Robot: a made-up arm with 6 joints. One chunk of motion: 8 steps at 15 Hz.
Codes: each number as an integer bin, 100 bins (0 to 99) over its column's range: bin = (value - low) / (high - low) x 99, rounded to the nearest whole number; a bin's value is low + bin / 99 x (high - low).
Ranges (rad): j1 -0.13..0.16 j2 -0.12..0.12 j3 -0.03..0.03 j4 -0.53..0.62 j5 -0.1..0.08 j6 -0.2..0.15
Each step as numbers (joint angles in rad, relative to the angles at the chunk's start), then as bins.
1 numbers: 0.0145 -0.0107 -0.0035 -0.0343 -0.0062 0.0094
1 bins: 49 45 44 43 52 59
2 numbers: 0.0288 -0.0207 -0.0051 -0.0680 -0.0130 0.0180
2 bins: 54 41 41 40 48 62
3 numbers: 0.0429 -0.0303 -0.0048 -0.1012 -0.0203 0.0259
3 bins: 59 37 42 37 44 64
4 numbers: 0.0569 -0.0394 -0.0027 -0.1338 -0.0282 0.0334
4 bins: 64 33 45 34 39 66
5 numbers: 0.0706 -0.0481 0.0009 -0.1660 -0.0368 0.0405
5 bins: 68 30 51 31 35 68
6 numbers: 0.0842 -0.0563 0.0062 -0.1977 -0.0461 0.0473
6 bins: 73 26 60 29 30 70
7 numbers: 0.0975 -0.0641 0.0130 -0.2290 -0.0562 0.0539
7 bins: 78 23 71 26 24 72
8 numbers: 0.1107 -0.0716 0.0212 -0.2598 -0.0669 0.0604
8 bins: 82 20 84 23 18 74
